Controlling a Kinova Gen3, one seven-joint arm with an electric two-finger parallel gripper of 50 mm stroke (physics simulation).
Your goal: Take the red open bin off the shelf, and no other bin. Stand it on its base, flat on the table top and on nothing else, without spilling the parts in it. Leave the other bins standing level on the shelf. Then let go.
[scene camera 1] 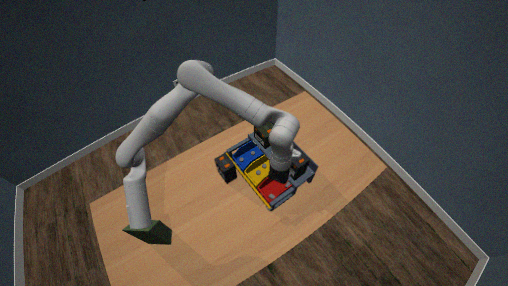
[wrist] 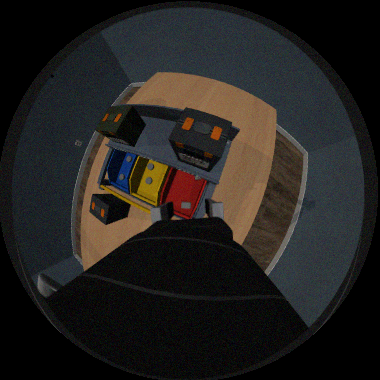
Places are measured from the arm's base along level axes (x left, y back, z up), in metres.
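Pixels of known places: gripper, fingertip midpoint: [scene camera 1: 279,178] [wrist: 188,206]; arm's base, link origin: [scene camera 1: 141,224].
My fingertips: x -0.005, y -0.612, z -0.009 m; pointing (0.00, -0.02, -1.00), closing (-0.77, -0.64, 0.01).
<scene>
For each thing: its middle in the pictures, then the offset to it from my fingertips. "pt": a spot on its surface instead. Level surfaces: height alone.
- red open bin, surface spot: [wrist: 184,186] [scene camera 1: 277,187] pt dz -0.189, dx +0.040, dy -0.021 m
- yellow bin, surface spot: [wrist: 156,187] pt dz -0.189, dx +0.117, dy +0.036 m
- blue bin, surface spot: [wrist: 118,165] [scene camera 1: 243,152] pt dz -0.174, dx +0.297, dy +0.058 m
- yellow bar, body centre: [wrist: 138,205] [scene camera 1: 246,179] dz -0.138, dx +0.120, dy +0.110 m
- third case, body centre: [wrist: 110,206] [scene camera 1: 226,168] dz -0.133, dx +0.211, dy +0.184 m
- table, surface height: dz -0.198 m
The red open bin [scene camera 1: 274,189] [wrist: 184,186] stands at one end of the grey shelf [scene camera 1: 308,176] [wrist: 152,134], with small grey parts in it. The yellow bin [scene camera 1: 254,175] [wrist: 156,187] is beside it, and the blue bin [scene camera 1: 245,156] [wrist: 118,165] is at the far end; both hold grey parts. A yellow bar [scene camera 1: 245,181] [wrist: 131,199] runs along the shelf's front. My gripper [scene camera 1: 281,182] [wrist: 188,206] is open and empty, over the red bin in the scene view; its fingertips show at the bin's near end in the wrist view. Their height above it is unclear.
Two dark cases with orange latches, one [scene camera 1: 300,165] [wrist: 201,134] behind the red bin and one [scene camera 1: 262,135] [wrist: 121,124] behind the blue bin, stand on the shelf's upper board. A third case [scene camera 1: 226,168] [wrist: 108,208] stands on the table [scene camera 1: 190,200] [wrist: 220,92] before the shelf.
</scene>
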